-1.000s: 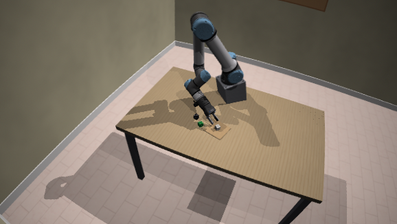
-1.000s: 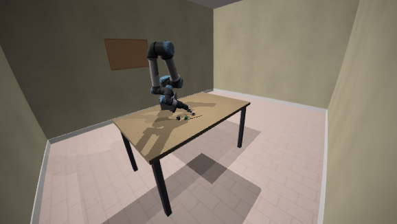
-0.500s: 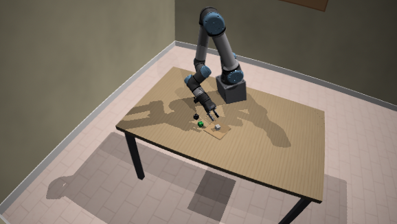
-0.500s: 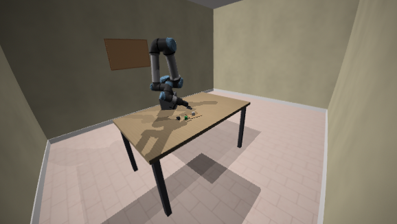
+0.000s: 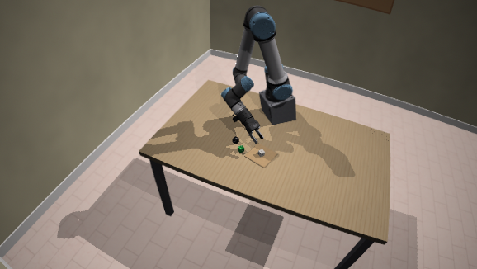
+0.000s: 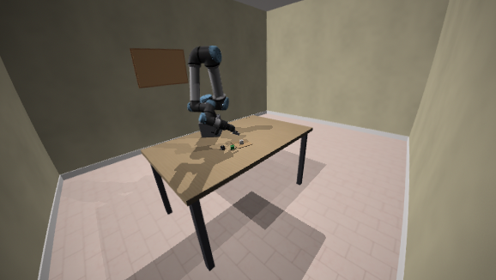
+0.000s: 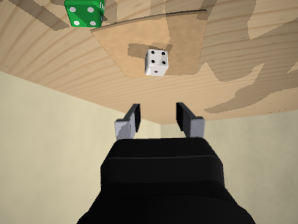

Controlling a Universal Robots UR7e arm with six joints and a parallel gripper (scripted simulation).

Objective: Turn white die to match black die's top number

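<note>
Now: hand 9 cm above the white die, 3 cm to the right of it and 2 cm short of it. The rest, counted from my hand: tan mat 11 cm below, 3 cm to the left, 2 cm ahead; green die 9 cm to the right, 9 cm below, 2 cm ahead; black die 14 cm to the right, 9 cm below, 5 cm behind.
</note>
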